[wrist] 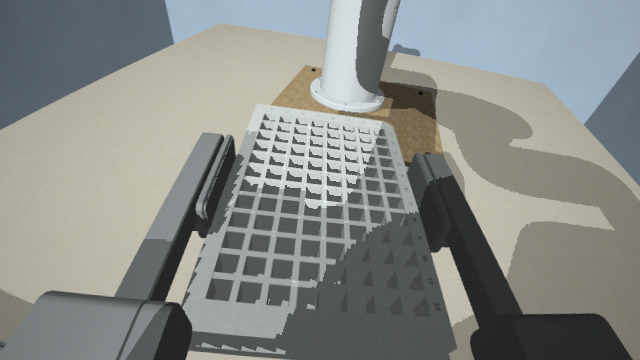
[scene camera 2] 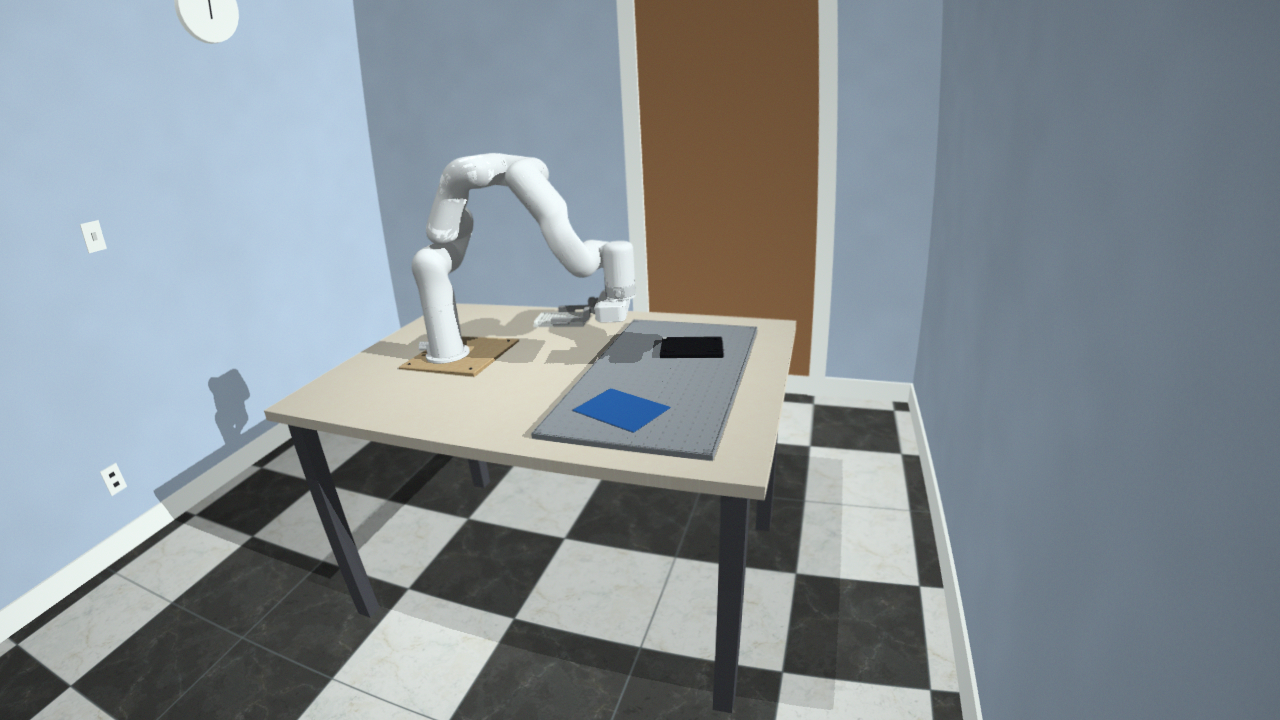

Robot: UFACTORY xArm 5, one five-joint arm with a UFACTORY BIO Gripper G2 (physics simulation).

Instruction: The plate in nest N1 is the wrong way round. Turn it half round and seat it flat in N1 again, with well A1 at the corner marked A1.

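A pale grey well plate [wrist: 295,225] [scene camera 2: 556,318] is between the gripper's fingers, held by its long sides, wells up. In the wrist view, numbers along its right edge rise towards the camera, with 12 at the near right; the A1 letter is too small to read. My gripper [wrist: 322,167] [scene camera 2: 563,317] is shut on the plate and points towards the robot's base, above the bare table beyond the board's edge. A black nest [scene camera 2: 691,347] sits at the far end of the grey board; its markings cannot be read in the scene view.
The grey perforated board [scene camera 2: 644,438] lies on the wooden table [scene camera 2: 402,411]. A blue square [scene camera 2: 621,409] lies on its near part. The arm's white base column [scene camera 2: 438,313] [wrist: 345,55] stands on a brown base plate [scene camera 2: 487,356] [wrist: 412,130], behind the held plate in the wrist view.
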